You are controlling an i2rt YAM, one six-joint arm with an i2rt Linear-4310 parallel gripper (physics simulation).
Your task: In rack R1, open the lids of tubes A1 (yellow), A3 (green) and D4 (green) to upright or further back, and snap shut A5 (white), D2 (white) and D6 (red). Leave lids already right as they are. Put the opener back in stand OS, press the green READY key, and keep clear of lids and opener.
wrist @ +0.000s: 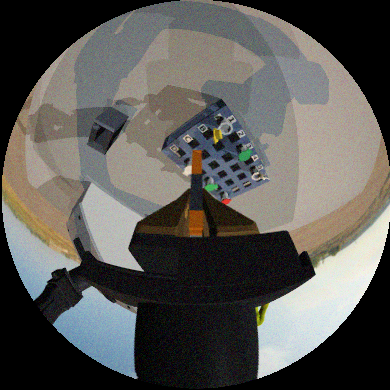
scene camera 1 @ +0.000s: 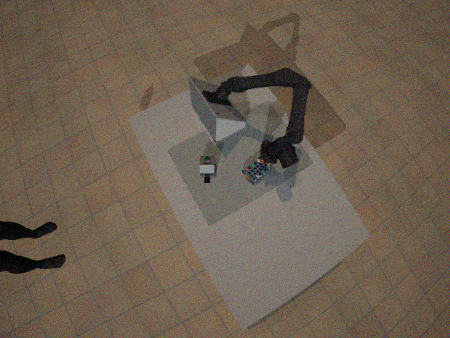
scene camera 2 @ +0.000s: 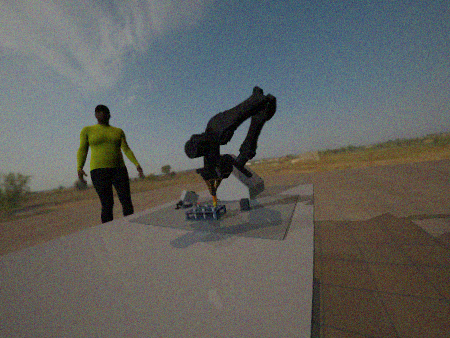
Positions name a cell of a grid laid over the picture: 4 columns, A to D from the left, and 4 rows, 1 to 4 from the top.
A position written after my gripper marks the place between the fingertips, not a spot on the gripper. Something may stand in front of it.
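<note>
A dark tool with orange end (wrist: C3) is held in my gripper (wrist: C2).
</note>
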